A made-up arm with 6 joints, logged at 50 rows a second.
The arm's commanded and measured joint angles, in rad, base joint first. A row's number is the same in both.
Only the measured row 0 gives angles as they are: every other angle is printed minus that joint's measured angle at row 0.
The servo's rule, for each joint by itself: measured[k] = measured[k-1] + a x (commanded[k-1-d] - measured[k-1]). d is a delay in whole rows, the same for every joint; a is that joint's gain. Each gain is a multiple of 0.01, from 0.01 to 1. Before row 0 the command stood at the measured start. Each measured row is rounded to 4 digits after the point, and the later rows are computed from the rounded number. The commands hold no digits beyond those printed.
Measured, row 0: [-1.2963 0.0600 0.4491 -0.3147 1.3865 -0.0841]
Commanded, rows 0 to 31: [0.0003 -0.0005 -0.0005 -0.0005 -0.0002 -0.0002]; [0.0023 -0.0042 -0.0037 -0.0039 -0.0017 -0.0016]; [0.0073 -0.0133 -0.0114 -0.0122 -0.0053 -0.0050]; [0.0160 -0.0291 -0.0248 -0.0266 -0.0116 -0.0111]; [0.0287 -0.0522 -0.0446 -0.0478 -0.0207 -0.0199]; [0.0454 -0.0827 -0.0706 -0.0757 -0.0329 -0.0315]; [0.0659 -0.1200 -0.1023 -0.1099 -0.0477 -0.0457]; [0.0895 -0.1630 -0.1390 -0.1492 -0.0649 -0.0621]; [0.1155 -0.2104 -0.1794 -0.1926 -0.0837 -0.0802]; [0.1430 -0.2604 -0.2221 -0.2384 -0.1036 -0.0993]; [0.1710 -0.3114 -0.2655 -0.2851 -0.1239 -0.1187]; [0.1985 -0.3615 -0.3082 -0.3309 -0.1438 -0.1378]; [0.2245 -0.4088 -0.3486 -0.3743 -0.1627 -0.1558]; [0.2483 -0.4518 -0.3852 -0.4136 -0.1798 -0.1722]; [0.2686 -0.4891 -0.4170 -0.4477 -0.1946 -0.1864]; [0.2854 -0.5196 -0.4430 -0.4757 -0.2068 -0.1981]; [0.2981 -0.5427 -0.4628 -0.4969 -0.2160 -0.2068]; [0.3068 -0.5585 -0.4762 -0.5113 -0.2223 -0.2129]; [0.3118 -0.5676 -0.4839 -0.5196 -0.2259 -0.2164]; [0.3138 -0.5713 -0.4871 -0.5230 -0.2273 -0.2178]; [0.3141 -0.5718 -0.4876 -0.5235 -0.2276 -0.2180]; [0.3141 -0.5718 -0.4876 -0.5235 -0.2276 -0.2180]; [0.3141 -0.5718 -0.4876 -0.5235 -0.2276 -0.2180]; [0.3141 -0.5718 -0.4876 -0.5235 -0.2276 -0.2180]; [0.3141 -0.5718 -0.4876 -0.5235 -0.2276 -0.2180]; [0.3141 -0.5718 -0.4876 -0.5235 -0.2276 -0.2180]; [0.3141 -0.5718 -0.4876 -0.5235 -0.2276 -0.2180]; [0.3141 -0.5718 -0.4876 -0.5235 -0.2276 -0.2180]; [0.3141 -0.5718 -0.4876 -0.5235 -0.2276 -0.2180]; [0.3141 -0.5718 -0.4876 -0.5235 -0.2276 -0.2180]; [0.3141 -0.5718 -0.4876 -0.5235 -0.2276 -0.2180]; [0.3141 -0.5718 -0.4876 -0.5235 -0.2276 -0.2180]
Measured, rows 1 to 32: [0.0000 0.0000 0.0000 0.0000 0.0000 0.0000]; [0.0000 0.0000 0.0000 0.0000 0.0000 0.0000]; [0.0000 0.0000 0.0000 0.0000 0.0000 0.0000]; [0.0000 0.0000 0.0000 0.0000 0.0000 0.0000]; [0.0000 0.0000 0.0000 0.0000 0.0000 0.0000]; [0.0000 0.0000 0.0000 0.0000 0.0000 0.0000]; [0.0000 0.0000 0.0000 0.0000 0.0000 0.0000]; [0.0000 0.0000 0.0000 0.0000 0.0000 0.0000]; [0.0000 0.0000 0.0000 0.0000 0.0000 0.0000]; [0.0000 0.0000 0.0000 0.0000 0.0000 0.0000]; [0.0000 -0.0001 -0.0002 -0.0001 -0.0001 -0.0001]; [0.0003 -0.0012 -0.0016 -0.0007 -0.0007 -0.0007]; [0.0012 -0.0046 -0.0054 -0.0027 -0.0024 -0.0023]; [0.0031 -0.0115 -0.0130 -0.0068 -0.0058 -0.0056]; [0.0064 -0.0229 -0.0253 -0.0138 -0.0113 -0.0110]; [0.0115 -0.0396 -0.0430 -0.0243 -0.0193 -0.0188]; [0.0186 -0.0621 -0.0661 -0.0389 -0.0298 -0.0290]; [0.0278 -0.0904 -0.0945 -0.0577 -0.0428 -0.0416]; [0.0392 -0.1240 -0.1276 -0.0806 -0.0579 -0.0563]; [0.0527 -0.1622 -0.1645 -0.1074 -0.0748 -0.0726]; [0.0681 -0.2040 -0.2039 -0.1376 -0.0930 -0.0901]; [0.0851 -0.2481 -0.2446 -0.1705 -0.1118 -0.1082]; [0.1032 -0.2931 -0.2852 -0.2051 -0.1306 -0.1263]; [0.1221 -0.3375 -0.3242 -0.2405 -0.1488 -0.1437]; [0.1411 -0.3799 -0.3604 -0.2757 -0.1657 -0.1599]; [0.1599 -0.4190 -0.3926 -0.3097 -0.1809 -0.1744]; [0.1779 -0.4536 -0.4200 -0.3415 -0.1939 -0.1867]; [0.1947 -0.4830 -0.4419 -0.3704 -0.2044 -0.1967]; [0.2099 -0.5067 -0.4583 -0.3958 -0.2124 -0.2042]; [0.2234 -0.5248 -0.4695 -0.4174 -0.2179 -0.2094]; [0.2352 -0.5380 -0.4766 -0.4354 -0.2215 -0.2127]; [0.2455 -0.5475 -0.4809 -0.4504 -0.2238 -0.2147]
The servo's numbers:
d 10
a 0.13 0.28 0.39 0.17 0.37 0.38

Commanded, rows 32 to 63: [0.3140 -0.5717 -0.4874 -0.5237 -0.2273 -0.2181]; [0.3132 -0.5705 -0.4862 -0.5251 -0.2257 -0.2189]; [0.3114 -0.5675 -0.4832 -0.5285 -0.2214 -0.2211]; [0.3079 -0.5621 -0.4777 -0.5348 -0.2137 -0.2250]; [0.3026 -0.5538 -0.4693 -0.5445 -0.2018 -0.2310]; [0.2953 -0.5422 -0.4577 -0.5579 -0.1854 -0.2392]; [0.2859 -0.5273 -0.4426 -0.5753 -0.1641 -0.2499]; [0.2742 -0.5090 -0.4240 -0.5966 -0.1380 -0.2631]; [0.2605 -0.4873 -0.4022 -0.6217 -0.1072 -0.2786]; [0.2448 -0.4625 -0.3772 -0.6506 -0.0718 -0.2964]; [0.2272 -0.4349 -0.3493 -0.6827 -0.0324 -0.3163]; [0.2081 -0.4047 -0.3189 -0.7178 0.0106 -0.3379]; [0.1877 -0.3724 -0.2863 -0.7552 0.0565 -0.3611]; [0.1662 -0.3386 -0.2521 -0.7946 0.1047 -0.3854]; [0.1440 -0.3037 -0.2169 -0.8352 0.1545 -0.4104]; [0.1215 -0.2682 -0.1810 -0.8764 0.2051 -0.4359]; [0.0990 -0.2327 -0.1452 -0.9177 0.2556 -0.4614]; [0.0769 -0.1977 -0.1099 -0.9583 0.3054 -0.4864]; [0.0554 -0.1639 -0.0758 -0.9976 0.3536 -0.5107]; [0.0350 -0.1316 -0.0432 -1.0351 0.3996 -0.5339]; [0.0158 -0.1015 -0.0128 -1.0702 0.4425 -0.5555]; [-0.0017 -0.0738 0.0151 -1.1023 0.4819 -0.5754]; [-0.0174 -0.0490 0.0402 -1.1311 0.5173 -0.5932]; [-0.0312 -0.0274 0.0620 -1.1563 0.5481 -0.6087]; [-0.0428 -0.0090 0.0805 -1.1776 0.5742 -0.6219]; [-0.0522 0.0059 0.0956 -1.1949 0.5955 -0.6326]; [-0.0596 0.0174 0.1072 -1.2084 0.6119 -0.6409]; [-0.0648 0.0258 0.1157 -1.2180 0.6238 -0.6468]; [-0.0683 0.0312 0.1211 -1.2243 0.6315 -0.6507]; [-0.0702 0.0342 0.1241 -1.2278 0.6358 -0.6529]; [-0.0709 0.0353 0.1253 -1.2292 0.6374 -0.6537]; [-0.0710 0.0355 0.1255 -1.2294 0.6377 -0.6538]
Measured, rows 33 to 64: [0.2544 -0.5543 -0.4835 -0.4628 -0.2252 -0.2160]; [0.2622 -0.5592 -0.4851 -0.4731 -0.2261 -0.2168]; [0.2689 -0.5627 -0.4861 -0.4817 -0.2267 -0.2173]; [0.2748 -0.5652 -0.4867 -0.4888 -0.2270 -0.2176]; [0.2799 -0.5670 -0.4871 -0.4947 -0.2272 -0.2178]; [0.2843 -0.5683 -0.4873 -0.4996 -0.2273 -0.2179]; [0.2882 -0.5693 -0.4874 -0.5037 -0.2274 -0.2179]; [0.2916 -0.5700 -0.4875 -0.5071 -0.2275 -0.2179]; [0.2945 -0.5705 -0.4875 -0.5099 -0.2275 -0.2179]; [0.2970 -0.5709 -0.4875 -0.5122 -0.2275 -0.2179]; [0.2992 -0.5711 -0.4875 -0.5142 -0.2274 -0.2180]; [0.3010 -0.5709 -0.4870 -0.5161 -0.2268 -0.2183]; [0.3024 -0.5699 -0.4855 -0.5182 -0.2248 -0.2194]; [0.3031 -0.5677 -0.4825 -0.5210 -0.2207 -0.2215]; [0.3030 -0.5638 -0.4774 -0.5250 -0.2137 -0.2251]; [0.3020 -0.5578 -0.4697 -0.5306 -0.2032 -0.2305]; [0.2999 -0.5493 -0.4591 -0.5382 -0.1887 -0.2379]; [0.2966 -0.5380 -0.4454 -0.5481 -0.1699 -0.2475]; [0.2919 -0.5238 -0.4286 -0.5606 -0.1467 -0.2593]; [0.2858 -0.5066 -0.4086 -0.5759 -0.1190 -0.2734]; [0.2782 -0.4865 -0.3855 -0.5941 -0.0870 -0.2897]; [0.2691 -0.4636 -0.3595 -0.6151 -0.0509 -0.3080]; [0.2585 -0.4381 -0.3310 -0.6389 -0.0112 -0.3282]; [0.2465 -0.4102 -0.3002 -0.6654 0.0317 -0.3499]; [0.2332 -0.3804 -0.2677 -0.6943 0.0771 -0.3729]; [0.2187 -0.3490 -0.2339 -0.7253 0.1245 -0.3968]; [0.2031 -0.3164 -0.1993 -0.7580 0.1730 -0.4213]; [0.1867 -0.2832 -0.1644 -0.7921 0.2220 -0.4460]; [0.1696 -0.2498 -0.1298 -0.8270 0.2707 -0.4706]; [0.1521 -0.2167 -0.0960 -0.8624 0.3184 -0.4947]; [0.1344 -0.1844 -0.0636 -0.8977 0.3643 -0.5178]; [0.1167 -0.1534 -0.0329 -0.9325 0.4078 -0.5397]
